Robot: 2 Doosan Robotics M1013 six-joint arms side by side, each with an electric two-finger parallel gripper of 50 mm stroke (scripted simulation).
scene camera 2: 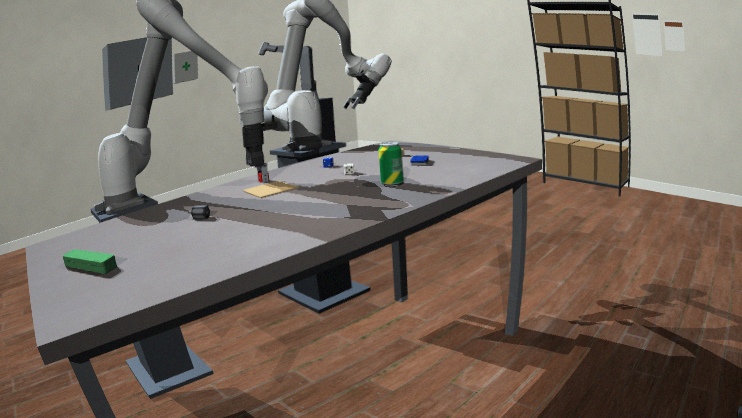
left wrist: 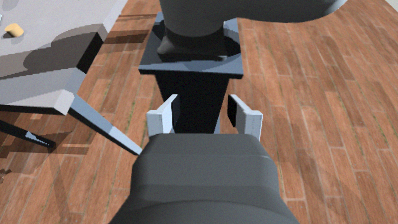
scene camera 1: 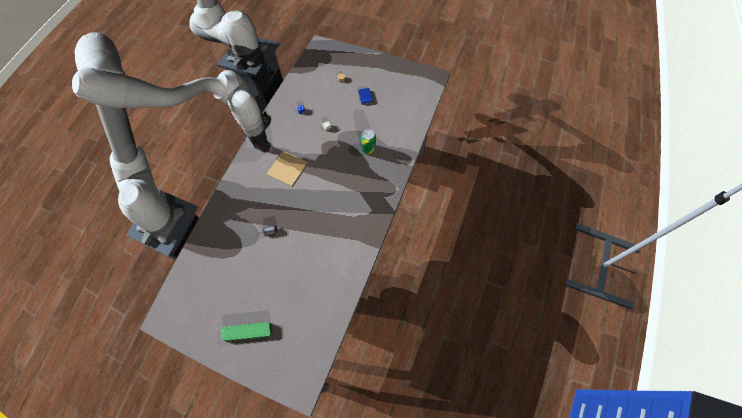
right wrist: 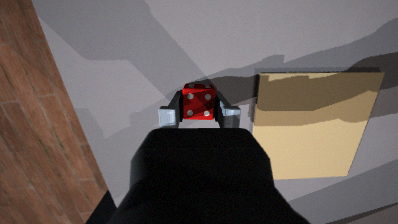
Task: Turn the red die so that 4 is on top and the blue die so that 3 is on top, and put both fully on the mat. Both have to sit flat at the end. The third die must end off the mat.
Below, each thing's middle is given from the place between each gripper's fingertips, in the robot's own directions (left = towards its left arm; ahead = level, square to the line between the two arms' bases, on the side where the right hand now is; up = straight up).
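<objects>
Right gripper (scene camera 2: 263,181): 2 cm above the tan mat (scene camera 1: 287,167), 12 cm short of it, 7 cm left of it. Red die (right wrist: 198,99): right at my right hand.
From my left hand: red die 14 cm below, 90 cm to the right, 37 cm ahead; tan mat 16 cm below, 98 cm to the right, 49 cm ahead.
</objects>
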